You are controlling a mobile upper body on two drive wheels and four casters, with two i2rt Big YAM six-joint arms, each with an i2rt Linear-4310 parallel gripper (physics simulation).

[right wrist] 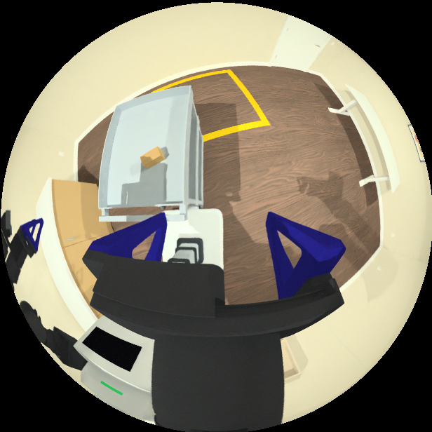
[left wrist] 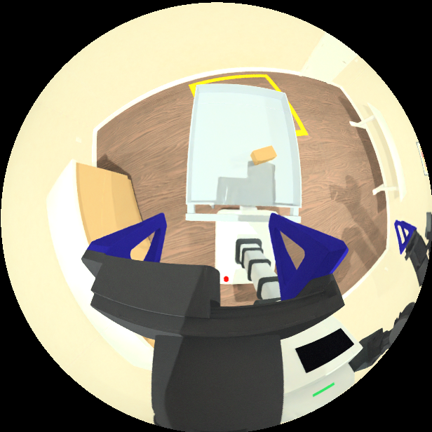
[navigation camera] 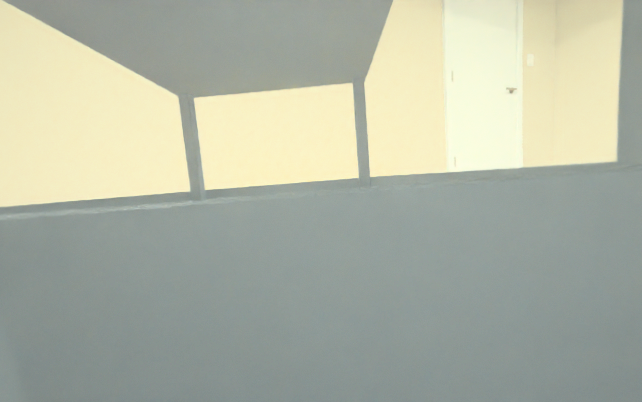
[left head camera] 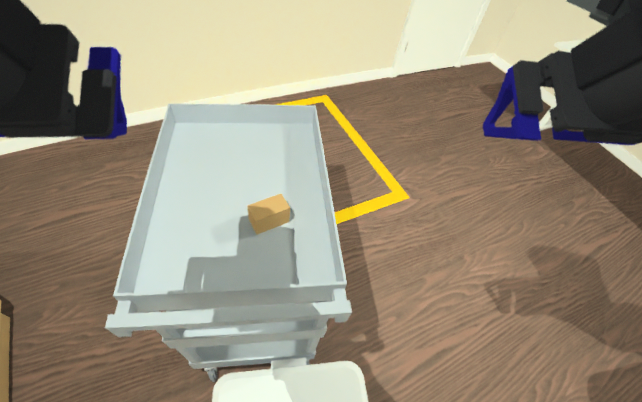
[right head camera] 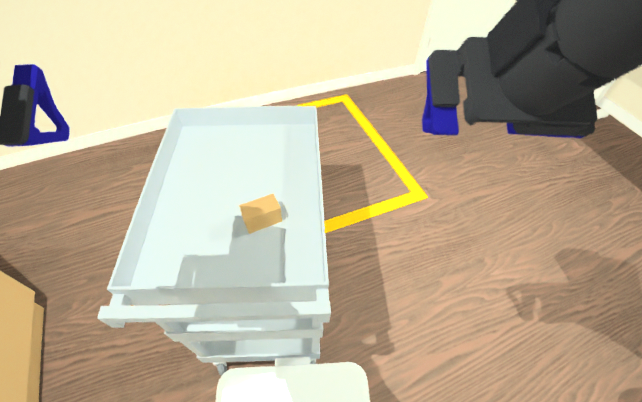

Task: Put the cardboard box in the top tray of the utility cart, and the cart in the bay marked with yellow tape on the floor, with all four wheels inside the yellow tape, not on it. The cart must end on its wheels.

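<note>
The cardboard box [left head camera: 270, 214] [right head camera: 261, 214] [left wrist: 263, 155] [right wrist: 153, 157] lies in the top tray of the grey utility cart [left head camera: 230, 320] [right head camera: 215, 314] [left wrist: 245, 218] [right wrist: 195, 150] [navigation camera: 320, 280]. The cart is upright, its handle end close to my base; contact cannot be told. The yellow tape [left head camera: 365, 150] [right head camera: 387, 150] [left wrist: 302, 132] [right wrist: 248, 97] shows beyond and right of the cart, which hides part of it. Most wheels are hidden. My left gripper [left wrist: 217, 218] is open and empty, high at left. My right gripper [right wrist: 216, 217] is open and empty, high at right of the cart.
My white base [left head camera: 320, 387] [right head camera: 325, 387] is at the near end of the cart. A wooden cabinet [right head camera: 15, 325] [left wrist: 102, 195] [right wrist: 75, 205] stands at left. A white door [left head camera: 435, 40] [navigation camera: 482, 85] is in the far wall. A white bench-like piece [left wrist: 390, 150] [right wrist: 375, 135] is along the right wall.
</note>
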